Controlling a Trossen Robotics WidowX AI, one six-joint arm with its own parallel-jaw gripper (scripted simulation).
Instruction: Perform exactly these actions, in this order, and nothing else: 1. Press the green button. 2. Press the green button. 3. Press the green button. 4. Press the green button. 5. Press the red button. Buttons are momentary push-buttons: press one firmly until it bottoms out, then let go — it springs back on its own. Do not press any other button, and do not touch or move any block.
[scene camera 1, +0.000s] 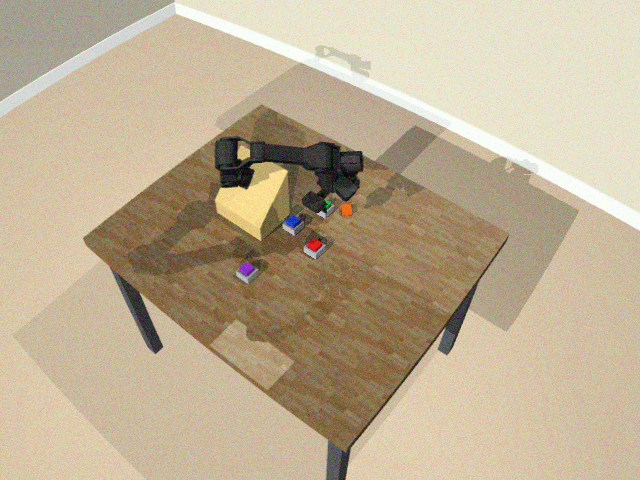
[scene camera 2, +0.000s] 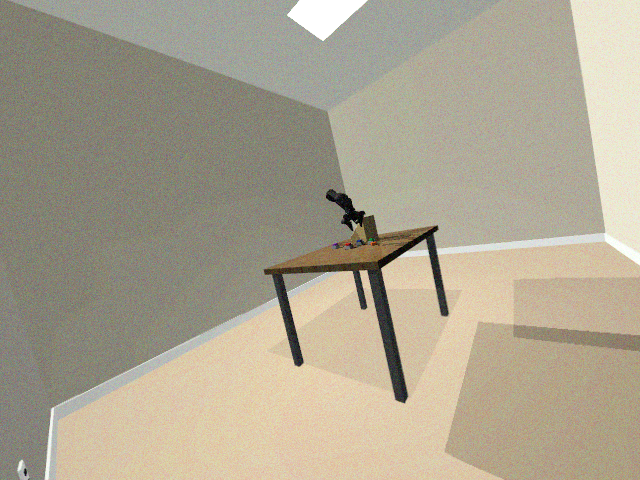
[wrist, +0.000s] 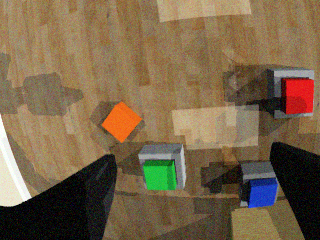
Path:
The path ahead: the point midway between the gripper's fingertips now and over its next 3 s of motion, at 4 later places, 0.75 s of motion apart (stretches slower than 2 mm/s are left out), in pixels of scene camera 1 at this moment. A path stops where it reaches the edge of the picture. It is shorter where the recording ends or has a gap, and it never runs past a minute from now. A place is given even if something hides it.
The gripper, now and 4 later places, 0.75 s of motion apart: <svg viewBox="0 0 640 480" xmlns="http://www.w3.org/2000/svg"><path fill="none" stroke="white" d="M334 202L324 197L325 199L325 204L324 199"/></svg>

